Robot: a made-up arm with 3 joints. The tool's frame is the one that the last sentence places.
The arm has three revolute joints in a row. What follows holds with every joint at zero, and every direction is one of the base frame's. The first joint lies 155 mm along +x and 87 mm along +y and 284 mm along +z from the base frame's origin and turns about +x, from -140.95 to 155.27 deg. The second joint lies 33 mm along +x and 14 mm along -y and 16 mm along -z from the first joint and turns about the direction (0.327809, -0.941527, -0.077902), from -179.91 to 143.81 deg. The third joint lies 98 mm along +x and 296 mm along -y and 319 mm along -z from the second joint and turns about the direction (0.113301, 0.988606, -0.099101), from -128.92 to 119.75 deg. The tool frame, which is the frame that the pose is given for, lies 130 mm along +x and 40 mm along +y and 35 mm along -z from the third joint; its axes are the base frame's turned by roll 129.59, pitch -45.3 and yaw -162.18 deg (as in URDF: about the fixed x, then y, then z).
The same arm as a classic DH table. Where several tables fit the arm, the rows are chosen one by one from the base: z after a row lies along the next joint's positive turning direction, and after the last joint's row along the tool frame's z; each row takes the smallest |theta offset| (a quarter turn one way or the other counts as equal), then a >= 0, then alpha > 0; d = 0 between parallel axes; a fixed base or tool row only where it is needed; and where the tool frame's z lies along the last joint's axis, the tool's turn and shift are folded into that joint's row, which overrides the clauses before.
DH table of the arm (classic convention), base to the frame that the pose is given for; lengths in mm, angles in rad. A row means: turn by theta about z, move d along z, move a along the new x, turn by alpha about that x. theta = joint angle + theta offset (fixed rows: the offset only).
base (fixed): a 87, alpha 1.5708, d 284, theta0 1.5708
joint 1: a 14.8, alpha 1.2368, d 182.7, theta0 -1.4882
joint 2: a 275.4, alpha -2.6593, d 547.3, theta0 -0.3992
joint 3: a 85.1, alpha -0.9799, d 342.6, theta0 -0.8629
tool (fixed): a 0, alpha 0, d -115.1, theta0 2.6944
Joint limits (rad, base to tool): -2.46..2.71 -3.14..2.51 -2.2501..2.09

